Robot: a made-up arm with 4 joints. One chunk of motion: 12 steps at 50 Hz.
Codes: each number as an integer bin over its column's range. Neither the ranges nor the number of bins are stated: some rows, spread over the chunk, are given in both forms.
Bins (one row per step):
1: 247 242 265 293
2: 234 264 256 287
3: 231 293 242 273
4: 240 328 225 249
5: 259 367 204 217
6: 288 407 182 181
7: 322 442 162 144
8: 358 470 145 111
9: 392 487 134 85
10: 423 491 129 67
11: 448 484 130 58
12: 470 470 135 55
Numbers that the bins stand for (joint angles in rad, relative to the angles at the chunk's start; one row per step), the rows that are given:
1: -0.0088 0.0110 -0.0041 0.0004
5: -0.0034 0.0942 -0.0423 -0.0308
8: 0.0411 0.1627 -0.0792 -0.0744
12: 0.0915 0.1627 -0.0855 -0.0974
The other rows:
2: -0.0147 0.0257 -0.0097 -0.0021
3: -0.0160 0.0450 -0.0185 -0.0078
4: -0.0120 0.0682 -0.0291 -0.0177
6: 0.0096 0.1208 -0.0560 -0.0456
7: 0.0249 0.1441 -0.0686 -0.0608
9: 0.0564 0.1740 -0.0861 -0.0851
10: 0.0704 0.1767 -0.0892 -0.0925
11: 0.0816 0.1720 -0.0886 -0.0962

